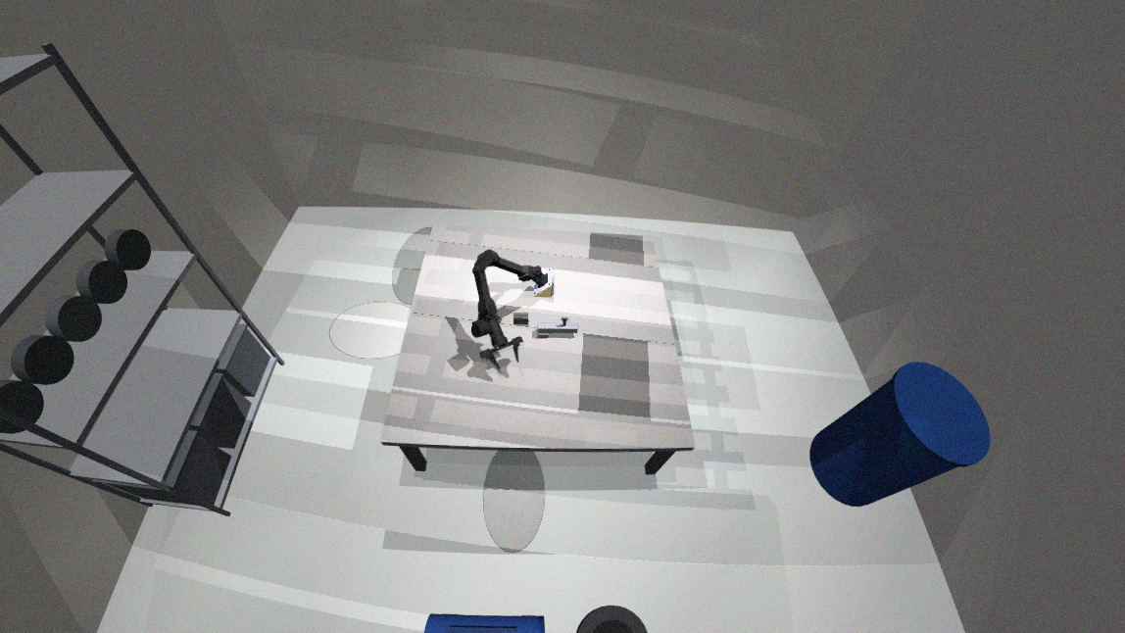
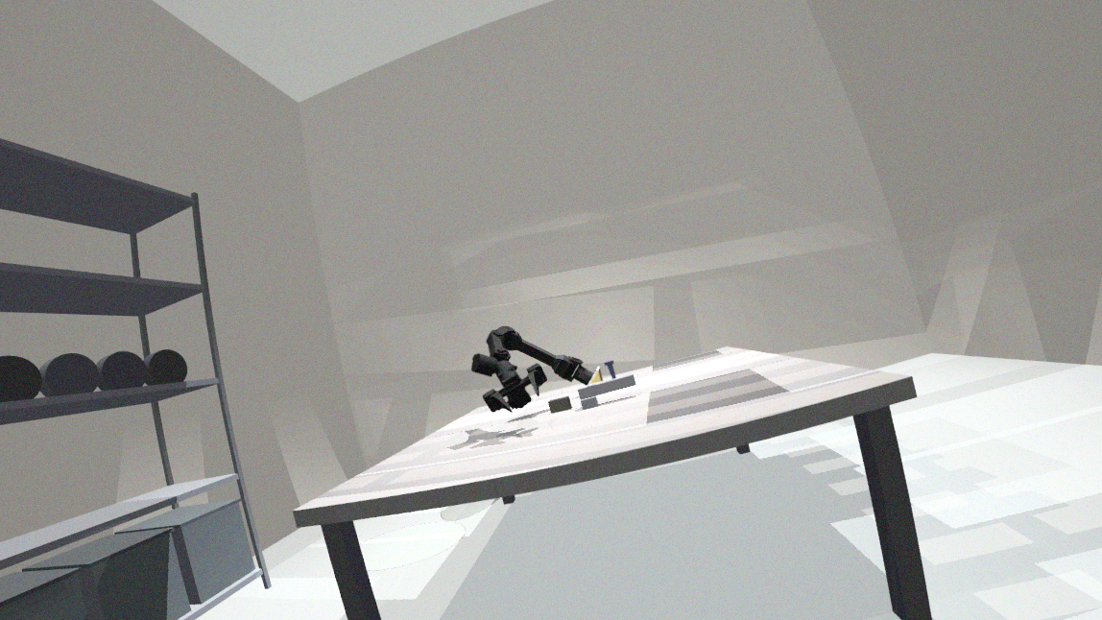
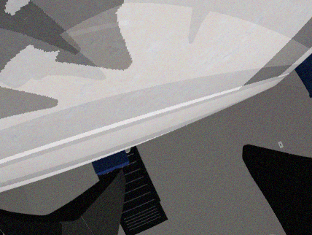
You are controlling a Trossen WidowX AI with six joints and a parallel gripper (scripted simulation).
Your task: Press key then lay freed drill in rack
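Right now my gripper tip is 23 cm past the drill, 20 cm to the right of it and 4 cm above it. From my gripper tip the other things lie so: rack: 30 cm behind, 7 cm below, 5 cm to the left; then grey housing: 23 cm behind, 22 cm to the left, 5 cm below.
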